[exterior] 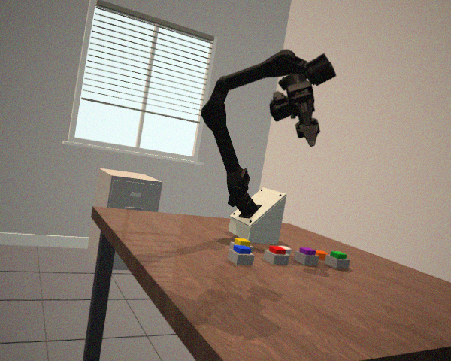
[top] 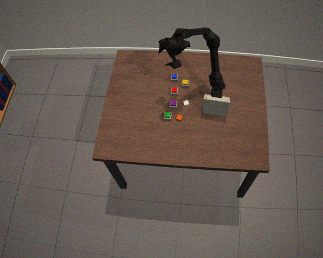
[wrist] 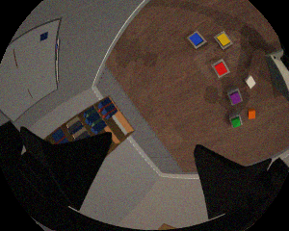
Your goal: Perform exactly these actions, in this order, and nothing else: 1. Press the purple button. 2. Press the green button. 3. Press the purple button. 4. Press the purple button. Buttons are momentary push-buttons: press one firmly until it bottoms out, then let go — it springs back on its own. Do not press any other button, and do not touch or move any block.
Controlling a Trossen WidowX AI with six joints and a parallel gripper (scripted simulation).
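Right now my gripper tip is 60 mm past the purple button, 120 mm to the right of it and 310 mm above it. From my gripper tip the other things lie so: red button 60 mm behind, 10 mm to the left, 310 mm below; yellow button 130 mm behind, 50 mm to the right, 310 mm below; blue button 60 mm behind, 100 mm to the right, 310 mm below.
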